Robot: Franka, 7 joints.
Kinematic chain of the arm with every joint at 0, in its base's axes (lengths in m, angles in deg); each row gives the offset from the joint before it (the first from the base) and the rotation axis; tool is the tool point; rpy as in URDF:
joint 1: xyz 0 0 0.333 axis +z
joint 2: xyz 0 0 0 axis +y
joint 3: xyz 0 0 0.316 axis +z
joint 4: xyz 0.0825 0 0 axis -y
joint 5: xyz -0.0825 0 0.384 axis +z
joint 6: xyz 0 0 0 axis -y
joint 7: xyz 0.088 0 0 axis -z
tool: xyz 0 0 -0.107 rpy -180 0 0
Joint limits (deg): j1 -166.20..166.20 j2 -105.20..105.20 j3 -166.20..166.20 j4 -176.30..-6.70 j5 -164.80..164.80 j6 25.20..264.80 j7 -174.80..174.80
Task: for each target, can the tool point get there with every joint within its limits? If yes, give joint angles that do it. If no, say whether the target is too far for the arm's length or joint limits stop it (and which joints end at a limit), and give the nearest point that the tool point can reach.
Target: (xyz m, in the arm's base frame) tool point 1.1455 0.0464 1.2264
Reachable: no: too far | nearest point 0.6761 0.0274 0.8603 | short by 0.596 m
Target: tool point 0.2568 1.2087 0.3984
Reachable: no: too far | nearest point 0.1780 0.8380 0.3783 | short by 0.380 m
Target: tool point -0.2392 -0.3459 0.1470
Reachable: yes | joints 103.93 -47.11 118.87 -133.07 82.57 65.38 13.12
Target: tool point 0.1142 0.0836 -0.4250
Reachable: no: joint limits stop it (at a limit: joint 2) | nearest point 0.1293 0.0947 -0.3463 | short by 0.081 m
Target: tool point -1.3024 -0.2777 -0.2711
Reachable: no: too far | nearest point -0.7641 -0.1629 -0.0214 | short by 0.604 m
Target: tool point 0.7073 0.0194 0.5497
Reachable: yes | joints 18.58 21.24 -22.33 -82.36 42.48 129.29 -91.60
